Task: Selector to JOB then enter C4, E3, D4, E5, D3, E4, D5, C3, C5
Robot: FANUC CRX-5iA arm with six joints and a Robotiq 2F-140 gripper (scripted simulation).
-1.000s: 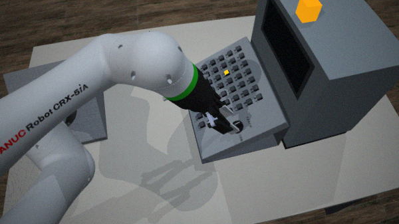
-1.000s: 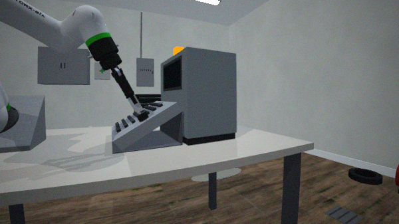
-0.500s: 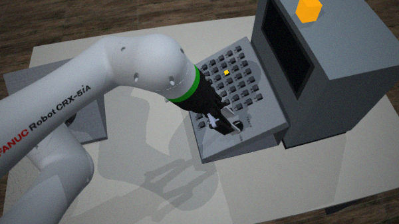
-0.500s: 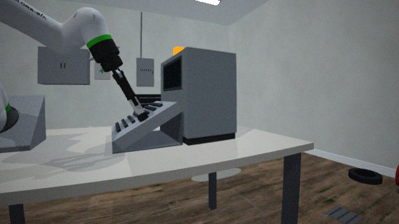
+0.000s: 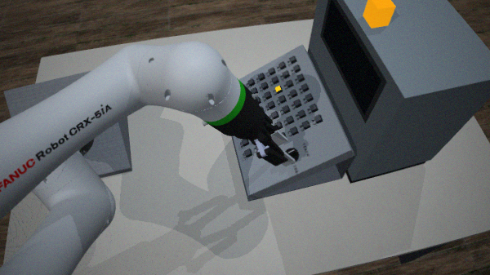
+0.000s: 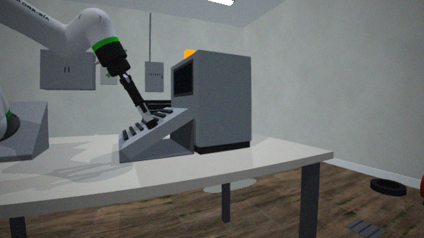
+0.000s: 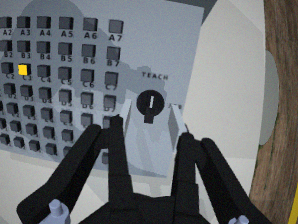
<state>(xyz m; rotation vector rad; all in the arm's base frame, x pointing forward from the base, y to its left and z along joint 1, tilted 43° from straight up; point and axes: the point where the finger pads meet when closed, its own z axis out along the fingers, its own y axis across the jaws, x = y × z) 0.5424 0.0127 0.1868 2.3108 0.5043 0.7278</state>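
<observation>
My hand is 40 mm above the selector knob and 30 mm short of it. Round my hand: grey keypad (120 mm to the left, 90 mm below, 30 mm ahead).
</observation>
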